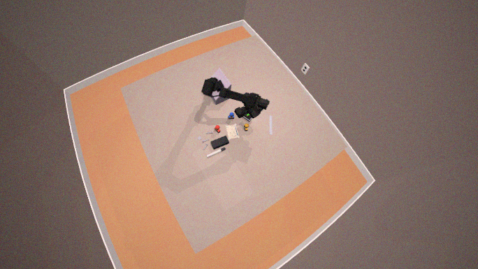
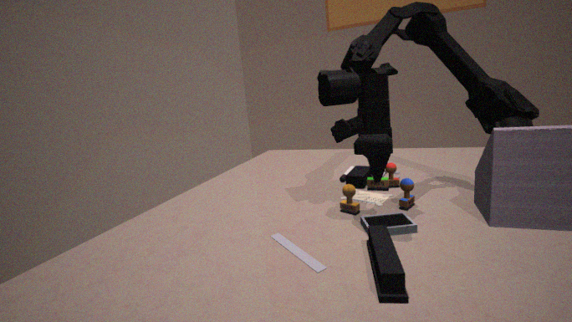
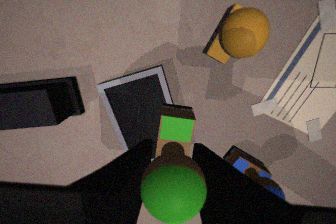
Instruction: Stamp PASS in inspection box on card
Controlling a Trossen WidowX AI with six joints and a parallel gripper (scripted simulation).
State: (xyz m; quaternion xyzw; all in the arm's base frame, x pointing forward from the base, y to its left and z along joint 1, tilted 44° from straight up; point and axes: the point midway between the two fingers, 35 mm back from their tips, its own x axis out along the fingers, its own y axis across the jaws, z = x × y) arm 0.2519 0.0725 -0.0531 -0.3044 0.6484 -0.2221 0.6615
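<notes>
My gripper tip is 5 cm short of the card, 13 cm to the left of it and 9 cm above it. From my gripper tip the other things lie so: green stamp (right at my gripper tip); then orange stamp (7 cm ahead, 3 cm to the right, 7 cm below); then ink pad (2 cm behind, 2 cm to the left, 8 cm below).
</notes>
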